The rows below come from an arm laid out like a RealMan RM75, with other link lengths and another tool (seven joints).
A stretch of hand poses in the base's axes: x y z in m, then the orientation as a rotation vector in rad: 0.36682 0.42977 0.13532 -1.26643 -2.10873 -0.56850; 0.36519 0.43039 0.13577 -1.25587 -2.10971 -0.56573; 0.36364 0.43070 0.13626 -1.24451 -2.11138 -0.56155; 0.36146 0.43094 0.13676 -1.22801 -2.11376 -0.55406; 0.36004 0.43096 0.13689 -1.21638 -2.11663 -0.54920; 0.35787 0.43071 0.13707 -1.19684 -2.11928 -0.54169; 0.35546 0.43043 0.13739 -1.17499 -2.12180 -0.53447; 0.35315 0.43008 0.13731 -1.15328 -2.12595 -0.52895
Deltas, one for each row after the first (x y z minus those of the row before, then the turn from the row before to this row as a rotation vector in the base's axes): -0.00163 0.00062 0.00045 0.00256 0.00234 0.00822; -0.00155 0.00031 0.00049 0.00182 0.00261 0.00931; -0.00218 0.00024 0.00050 0.00189 0.00447 0.01392; -0.00142 0.00002 0.00013 0.00096 0.00196 0.00996; -0.00217 -0.00025 0.00018 0.00293 0.00459 0.01613; -0.00241 -0.00028 0.00032 0.00405 0.00479 0.01766; -0.00231 -0.00035 -0.00008 0.00409 0.00252 0.01745
